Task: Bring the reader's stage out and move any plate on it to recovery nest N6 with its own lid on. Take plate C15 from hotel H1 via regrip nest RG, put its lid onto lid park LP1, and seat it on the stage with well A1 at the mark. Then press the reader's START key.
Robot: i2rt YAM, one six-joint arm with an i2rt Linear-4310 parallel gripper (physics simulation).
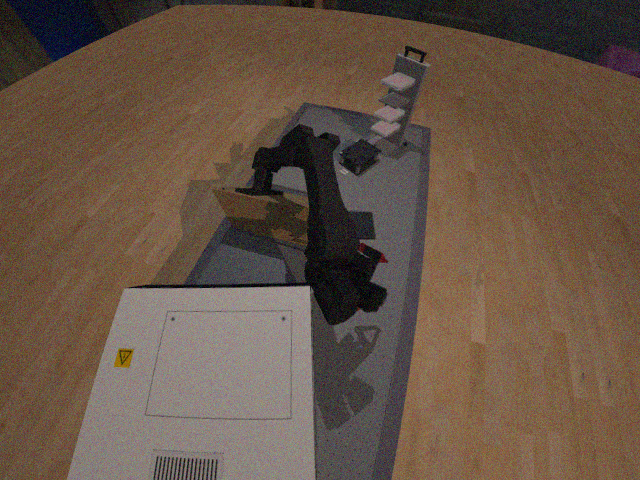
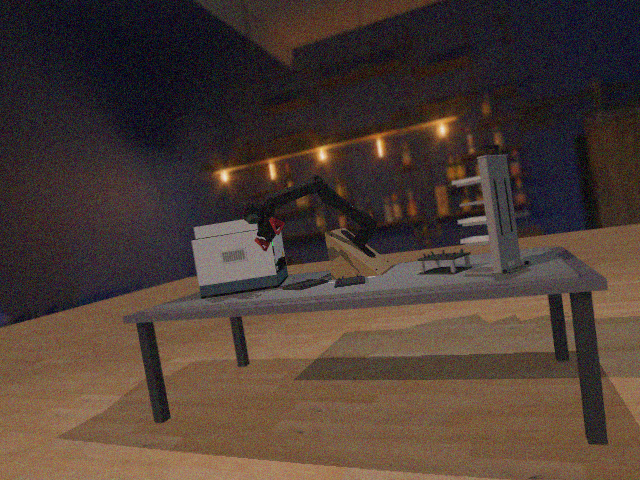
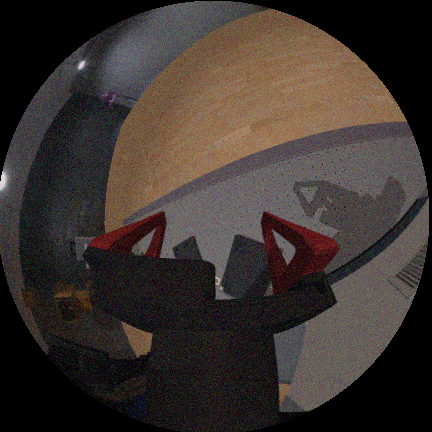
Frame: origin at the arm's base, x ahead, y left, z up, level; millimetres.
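Where they show: gripper, fingertip midpoint: (image 1: 378,278) (image 2: 271,242) (image 3: 213,216); arm's base at its link origin: (image 1: 261,193) (image 2: 357,244).
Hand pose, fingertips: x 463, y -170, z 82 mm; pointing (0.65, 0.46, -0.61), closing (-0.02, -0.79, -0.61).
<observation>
Each offset is from my fingertips to the top centre of the thing.
The reader @[dx -222, dy -340, dz +119 mm] (image 1: 227,361) (image 2: 237,260) (image 3: 360,330) is a white box with a dark base. Its stage and START key cannot be made out. My gripper (image 1: 373,277) (image 2: 269,234) (image 3: 213,216) is open and empty, its red fingers wide apart, raised above the table beside the reader's front. Hotel H1 (image 1: 417,80) (image 2: 498,211) stands upright at the far end, with pale plates on its top shelf (image 1: 398,81) (image 2: 466,181) and two lower shelves; one shelf @[dx -167, dy +801, dz +38 mm] (image 1: 393,98) between is bare. Which plate is C15 cannot be read. Dark flat pads (image 1: 361,225) (image 3: 245,265) lie below; their labels are unreadable.
A dark raised stand (image 1: 360,155) (image 2: 443,256) on short legs is near the hotel. The arm's wooden wedge base (image 1: 258,206) (image 2: 356,258) stands between it and the reader. A small dark block @[dx -134, dy +264, dz -190 mm] (image 2: 349,281) lies near the edge of the grey table (image 1: 336,449) (image 2: 413,299).
</observation>
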